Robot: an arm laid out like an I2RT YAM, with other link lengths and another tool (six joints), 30 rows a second.
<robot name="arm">
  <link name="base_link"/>
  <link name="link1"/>
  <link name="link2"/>
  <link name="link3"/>
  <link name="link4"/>
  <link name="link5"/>
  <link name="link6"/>
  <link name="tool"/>
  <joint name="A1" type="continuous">
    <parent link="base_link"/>
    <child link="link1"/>
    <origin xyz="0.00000 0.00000 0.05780"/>
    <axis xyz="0 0 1"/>
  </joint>
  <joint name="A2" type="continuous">
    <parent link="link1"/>
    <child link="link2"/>
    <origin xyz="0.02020 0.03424 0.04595"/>
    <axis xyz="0 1 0"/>
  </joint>
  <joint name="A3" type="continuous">
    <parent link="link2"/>
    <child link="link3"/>
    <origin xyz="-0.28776 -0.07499 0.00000"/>
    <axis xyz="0 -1 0"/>
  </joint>
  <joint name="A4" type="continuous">
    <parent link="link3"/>
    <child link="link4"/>
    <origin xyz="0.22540 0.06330 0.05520"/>
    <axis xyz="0 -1 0"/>
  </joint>
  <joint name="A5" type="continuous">
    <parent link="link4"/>
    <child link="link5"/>
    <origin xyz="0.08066 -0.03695 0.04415"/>
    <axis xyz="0 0 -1"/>
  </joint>
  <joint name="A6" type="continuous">
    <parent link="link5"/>
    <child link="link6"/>
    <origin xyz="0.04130 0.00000 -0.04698"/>
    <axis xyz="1 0 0"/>
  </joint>
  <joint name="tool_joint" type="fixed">
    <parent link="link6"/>
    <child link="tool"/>
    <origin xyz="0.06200 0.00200 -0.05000" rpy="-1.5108 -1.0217 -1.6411"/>
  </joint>
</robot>
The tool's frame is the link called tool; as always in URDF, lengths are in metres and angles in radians. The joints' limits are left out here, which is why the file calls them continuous.
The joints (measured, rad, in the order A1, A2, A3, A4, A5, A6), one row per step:
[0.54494, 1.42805, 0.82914, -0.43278, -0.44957, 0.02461]
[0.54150, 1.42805, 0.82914, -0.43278, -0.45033, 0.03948]
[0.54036, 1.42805, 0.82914, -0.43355, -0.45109, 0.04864]
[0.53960, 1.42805, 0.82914, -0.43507, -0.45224, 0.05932]
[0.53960, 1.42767, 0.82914, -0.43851, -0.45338, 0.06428]
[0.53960, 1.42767, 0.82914, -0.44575, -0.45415, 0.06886]
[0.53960, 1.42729, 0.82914, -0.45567, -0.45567, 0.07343]
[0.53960, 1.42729, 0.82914, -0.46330, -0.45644, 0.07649]
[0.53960, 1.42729, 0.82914, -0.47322, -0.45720, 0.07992]
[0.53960, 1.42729, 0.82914, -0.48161, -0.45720, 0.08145]
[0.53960, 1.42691, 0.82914, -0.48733, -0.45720, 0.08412]
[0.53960, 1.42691, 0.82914, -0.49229, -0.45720, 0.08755]
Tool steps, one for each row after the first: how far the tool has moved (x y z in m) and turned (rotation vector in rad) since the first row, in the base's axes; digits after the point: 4 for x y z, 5 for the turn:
[0.0000, -0.0001, 0.0003, 0.00310, 0.00943, -0.01454]
[-0.0002, 0.0000, 0.0005, 0.00482, 0.01602, -0.02237]
[-0.0007, 0.0002, 0.0007, 0.00669, 0.02436, -0.03080]
[-0.0015, 0.0001, 0.0008, 0.00674, 0.03051, -0.03407]
[-0.0027, -0.0003, 0.0007, 0.00423, 0.03980, -0.03730]
[-0.0045, -0.0010, 0.0005, 0.00102, 0.05138, -0.04019]
[-0.0058, -0.0015, 0.0003, -0.00198, 0.06006, -0.04229]
[-0.0074, -0.0022, 0.0001, -0.00617, 0.07089, -0.04473]
[-0.0087, -0.0029, -0.0002, -0.01040, 0.07891, -0.04606]
[-0.0096, -0.0033, -0.0002, -0.01284, 0.08504, -0.04823]
[-0.0105, -0.0037, -0.0003, -0.01498, 0.09129, -0.05101]

